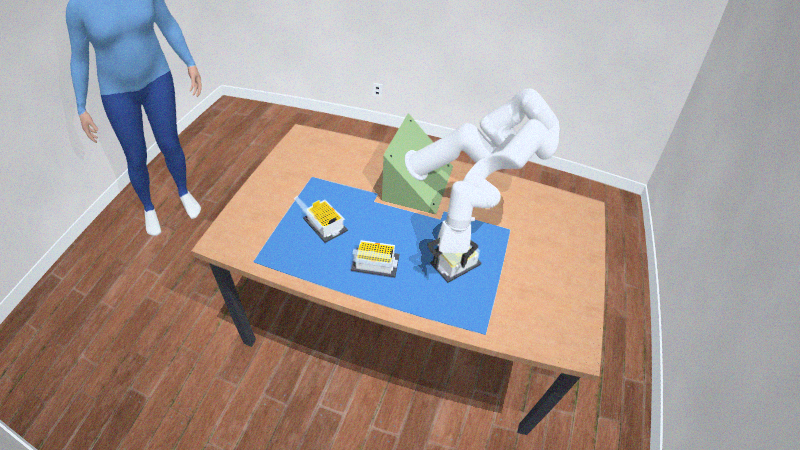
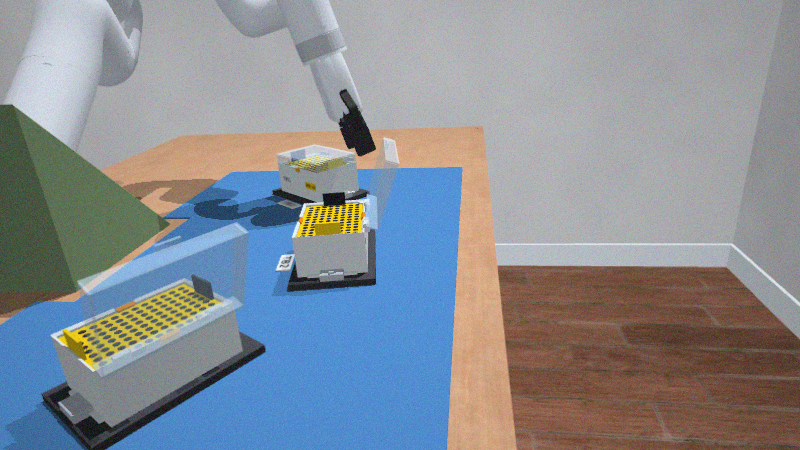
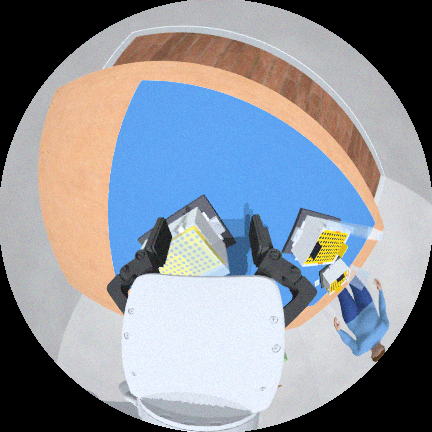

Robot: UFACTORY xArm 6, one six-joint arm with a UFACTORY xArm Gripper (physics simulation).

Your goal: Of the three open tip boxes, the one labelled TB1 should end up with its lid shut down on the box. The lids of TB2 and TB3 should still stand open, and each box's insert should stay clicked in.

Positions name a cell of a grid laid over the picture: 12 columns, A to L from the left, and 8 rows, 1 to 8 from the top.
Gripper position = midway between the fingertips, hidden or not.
Note:
I see my gripper (image 2: F3) and a blue mat (image 3: E3).
My gripper also shows in image 1 (image 1: G5) and in image 3 (image 3: F5).

